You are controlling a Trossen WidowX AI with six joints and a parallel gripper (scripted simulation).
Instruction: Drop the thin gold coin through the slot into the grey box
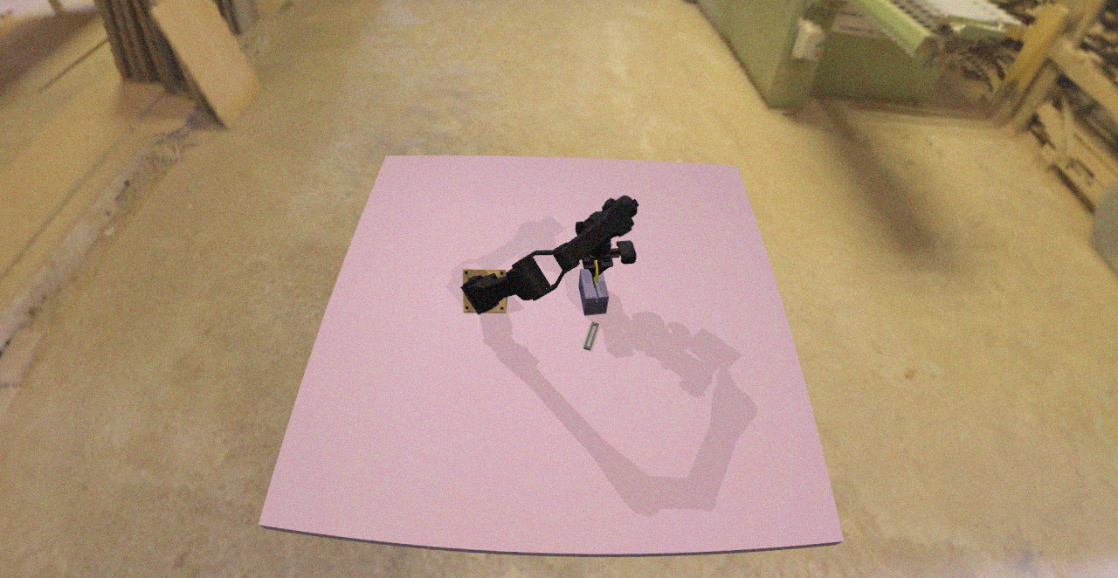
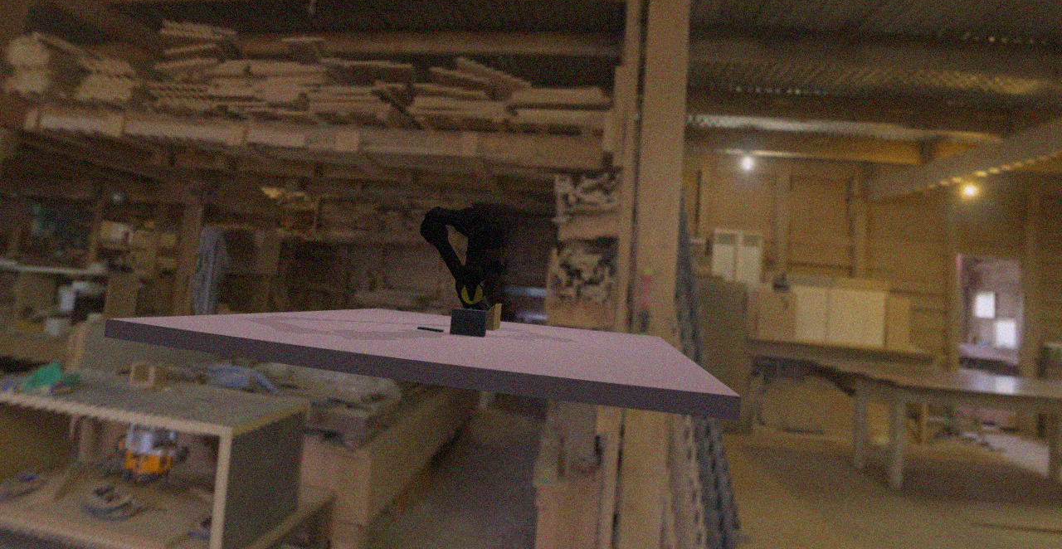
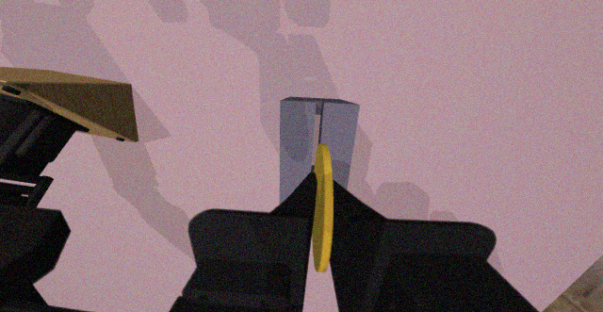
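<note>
My gripper tip is 2 cm below the gold coin.
</note>
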